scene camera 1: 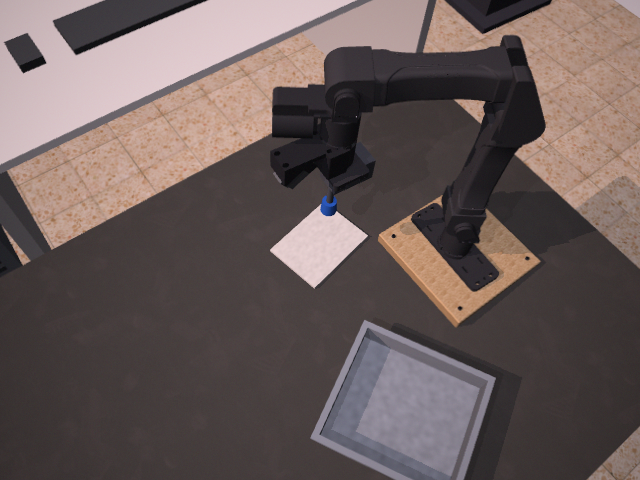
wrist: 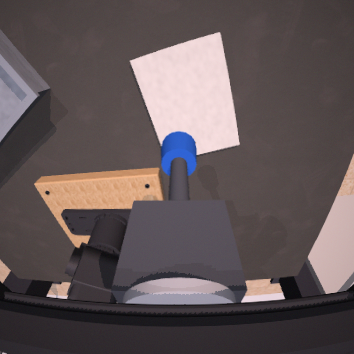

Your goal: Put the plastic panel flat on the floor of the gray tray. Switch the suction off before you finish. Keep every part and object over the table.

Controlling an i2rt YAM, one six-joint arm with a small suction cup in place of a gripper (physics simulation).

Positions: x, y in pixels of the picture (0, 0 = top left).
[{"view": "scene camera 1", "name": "white plastic panel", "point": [319, 244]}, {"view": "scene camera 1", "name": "gray tray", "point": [395, 402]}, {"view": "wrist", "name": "my suction cup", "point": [177, 143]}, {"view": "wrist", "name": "white plastic panel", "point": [185, 87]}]
